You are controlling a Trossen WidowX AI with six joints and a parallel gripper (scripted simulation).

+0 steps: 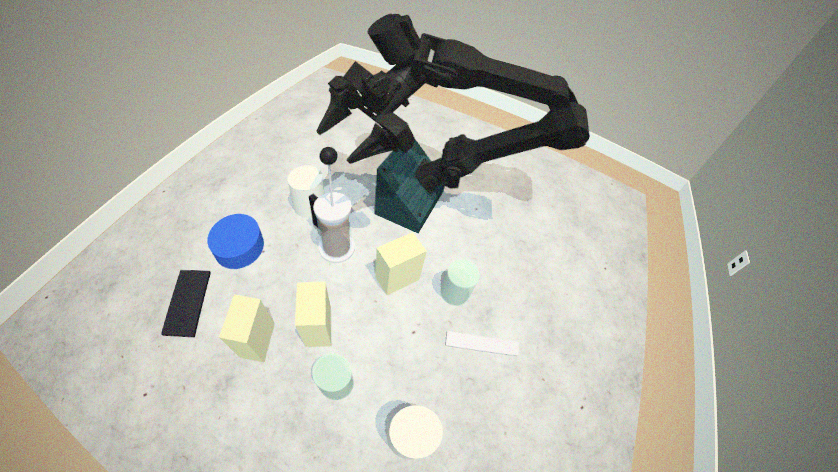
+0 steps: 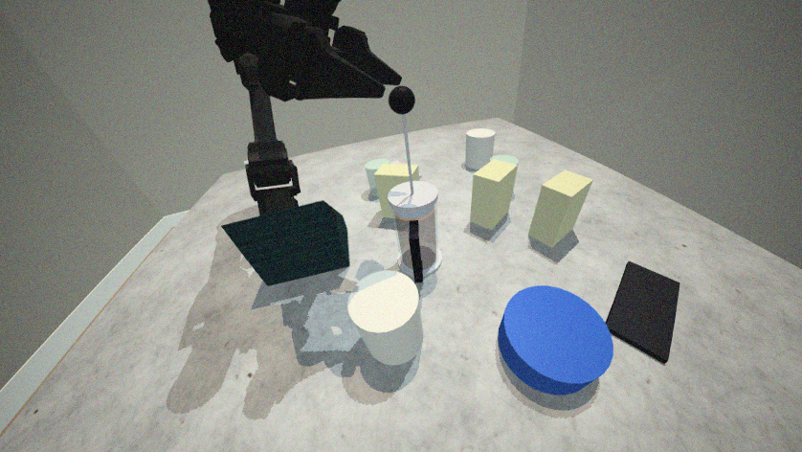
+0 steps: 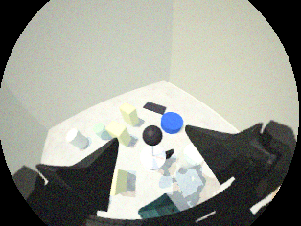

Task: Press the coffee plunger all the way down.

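Right now the coffee press is 15 cm below my gripper tip and 2 cm to the right of it. Also, from my gripper tip: black slab (28 cm below, 28 cm ahead, 22 cm to the right); then blue disc (26 cm below, 21 cm to the right, 11 cm ahead); then white strip (37 cm to the left, 28 cm below, 8 cm ahead).
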